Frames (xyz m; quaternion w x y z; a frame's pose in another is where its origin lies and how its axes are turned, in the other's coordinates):
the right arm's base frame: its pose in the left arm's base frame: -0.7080 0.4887 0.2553 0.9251 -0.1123 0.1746 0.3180
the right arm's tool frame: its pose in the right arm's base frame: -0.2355 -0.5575 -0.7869 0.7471 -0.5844 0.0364 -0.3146
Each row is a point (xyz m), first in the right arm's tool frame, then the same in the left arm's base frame.
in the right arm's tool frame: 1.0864 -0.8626 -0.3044
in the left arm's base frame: 0.3763 -0.5034 0.5555
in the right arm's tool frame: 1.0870 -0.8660 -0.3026
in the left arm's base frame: 0.3766 -0.5017 0.5590
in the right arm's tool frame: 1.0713 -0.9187 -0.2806
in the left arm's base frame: 0.3571 -0.4843 0.6121
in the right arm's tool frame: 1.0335 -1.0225 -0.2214
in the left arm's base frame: 0.3096 -0.4354 0.7173
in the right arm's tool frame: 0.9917 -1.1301 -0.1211
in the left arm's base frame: 0.2523 -0.3466 0.8278
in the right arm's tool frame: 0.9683 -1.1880 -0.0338
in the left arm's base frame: 0.2157 -0.2660 0.8885
